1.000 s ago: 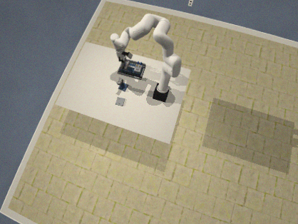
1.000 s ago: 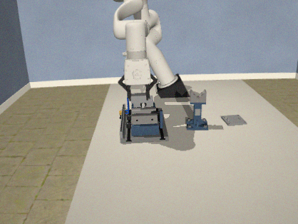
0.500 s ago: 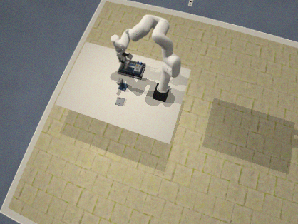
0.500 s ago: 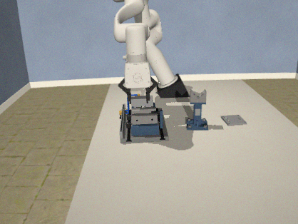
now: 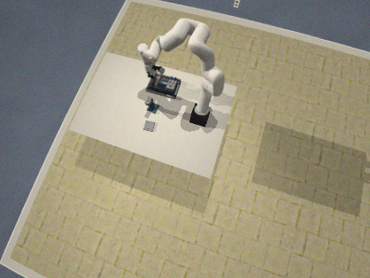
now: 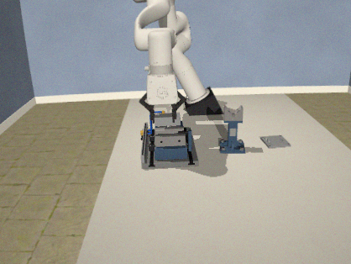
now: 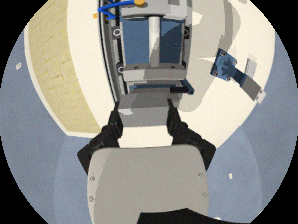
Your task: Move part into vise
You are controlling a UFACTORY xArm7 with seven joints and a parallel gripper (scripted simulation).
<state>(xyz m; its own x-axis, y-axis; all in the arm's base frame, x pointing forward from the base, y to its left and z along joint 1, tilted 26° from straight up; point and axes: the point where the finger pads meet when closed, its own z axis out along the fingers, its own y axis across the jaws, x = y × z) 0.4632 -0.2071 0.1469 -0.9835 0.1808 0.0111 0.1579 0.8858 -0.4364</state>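
The part is 2 cm below my hand. The rest, counted from my hand: V-block post (25 cm to the left, 9 cm below); air cylinder (16 cm behind, 5 cm to the left, 7 cm below); infeed plate (43 cm to the left, 15 cm below).
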